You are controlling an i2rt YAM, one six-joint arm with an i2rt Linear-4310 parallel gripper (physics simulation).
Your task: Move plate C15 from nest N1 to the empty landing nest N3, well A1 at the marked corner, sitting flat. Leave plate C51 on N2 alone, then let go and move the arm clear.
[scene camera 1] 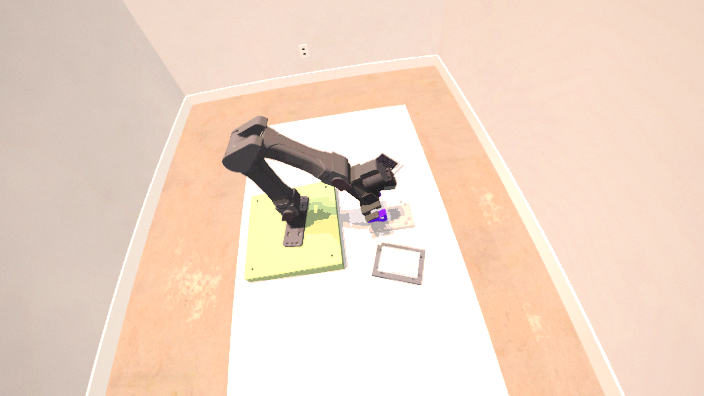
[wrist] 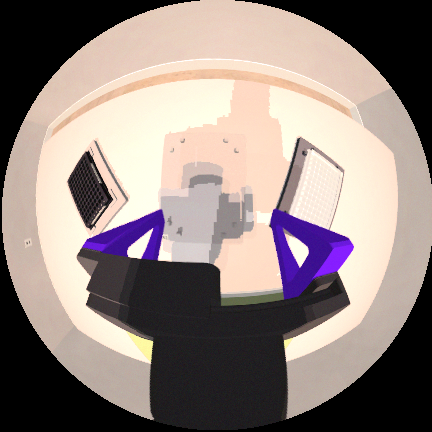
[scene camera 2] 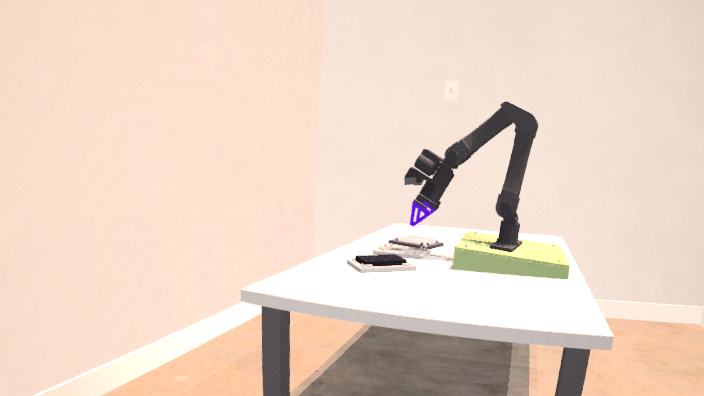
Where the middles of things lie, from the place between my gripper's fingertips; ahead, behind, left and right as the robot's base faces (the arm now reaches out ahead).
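Black perforated plate [wrist: 90, 194]: my hand is 8 cm above it and 24 cm to the right of it.
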